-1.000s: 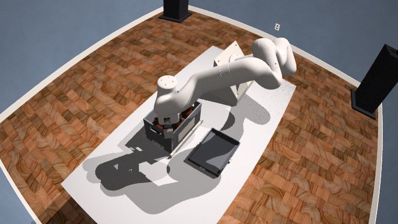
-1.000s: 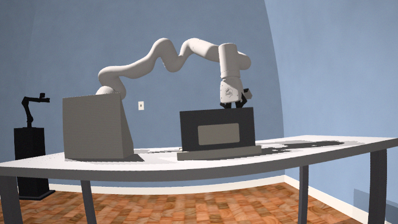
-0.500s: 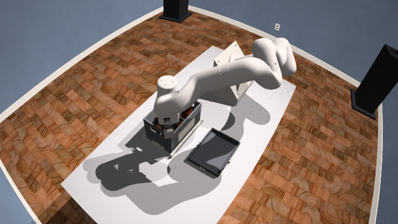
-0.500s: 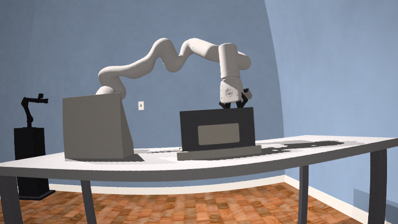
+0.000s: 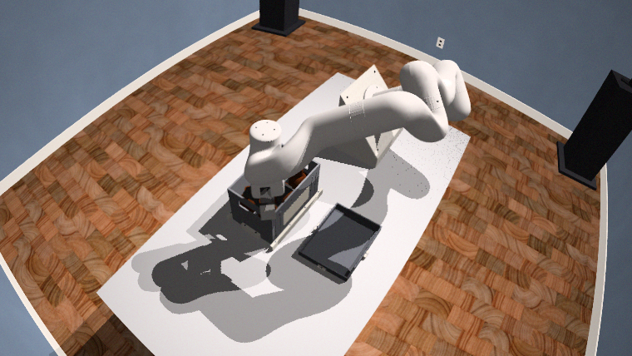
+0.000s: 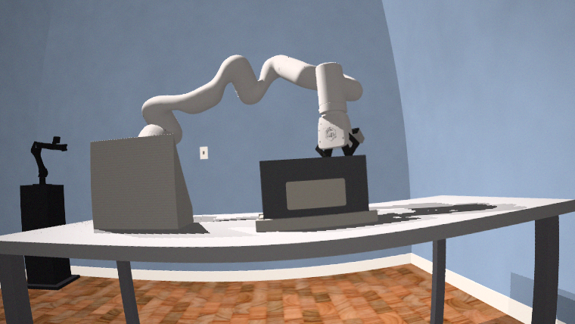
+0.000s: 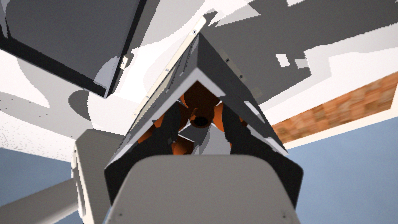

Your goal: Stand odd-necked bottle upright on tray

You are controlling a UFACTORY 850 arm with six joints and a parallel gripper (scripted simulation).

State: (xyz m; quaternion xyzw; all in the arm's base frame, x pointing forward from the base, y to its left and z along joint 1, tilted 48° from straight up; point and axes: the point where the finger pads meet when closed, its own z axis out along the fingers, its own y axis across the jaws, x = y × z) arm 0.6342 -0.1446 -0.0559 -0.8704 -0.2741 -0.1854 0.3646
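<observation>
My gripper is now 70 mm above the bottle. Round my hand: dark grey crate 90 mm behind, 70 mm below, 30 mm to the right; dark tray 240 mm to the left, 150 mm below, 70 mm behind.
</observation>
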